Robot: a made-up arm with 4 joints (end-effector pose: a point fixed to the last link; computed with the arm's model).
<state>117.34 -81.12 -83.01 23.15</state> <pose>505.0 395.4 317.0 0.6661 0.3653 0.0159 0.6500</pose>
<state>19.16 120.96 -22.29 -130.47</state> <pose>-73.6 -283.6 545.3 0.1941 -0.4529 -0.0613 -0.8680</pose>
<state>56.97 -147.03 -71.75 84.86</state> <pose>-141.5 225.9 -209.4 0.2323 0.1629 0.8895 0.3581</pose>
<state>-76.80 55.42 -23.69 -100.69</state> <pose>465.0 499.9 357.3 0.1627 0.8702 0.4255 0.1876</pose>
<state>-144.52 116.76 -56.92 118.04</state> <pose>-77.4 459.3 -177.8 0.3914 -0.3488 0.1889 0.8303</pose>
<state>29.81 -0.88 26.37 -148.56</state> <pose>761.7 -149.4 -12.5 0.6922 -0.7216 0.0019 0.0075</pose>
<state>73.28 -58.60 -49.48 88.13</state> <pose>592.1 267.2 -216.4 0.4881 0.7227 0.4672 0.1457</pose>
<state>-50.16 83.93 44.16 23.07</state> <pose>504.0 201.8 753.8 0.7353 0.1104 -0.3474 0.5713</pose>
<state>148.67 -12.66 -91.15 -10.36</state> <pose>783.2 -120.5 86.1 0.9109 0.3976 -0.0634 0.0902</pose>
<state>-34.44 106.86 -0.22 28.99</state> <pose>68.5 18.0 789.9 0.5951 -0.0295 -0.6840 0.4209</pose>
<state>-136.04 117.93 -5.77 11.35</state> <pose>-76.1 596.1 -10.4 0.2160 -0.4681 -0.2816 0.8092</pose>
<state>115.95 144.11 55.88 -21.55</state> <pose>-88.7 -326.9 -440.3 0.0790 0.2978 -0.7201 -0.6218</pose>
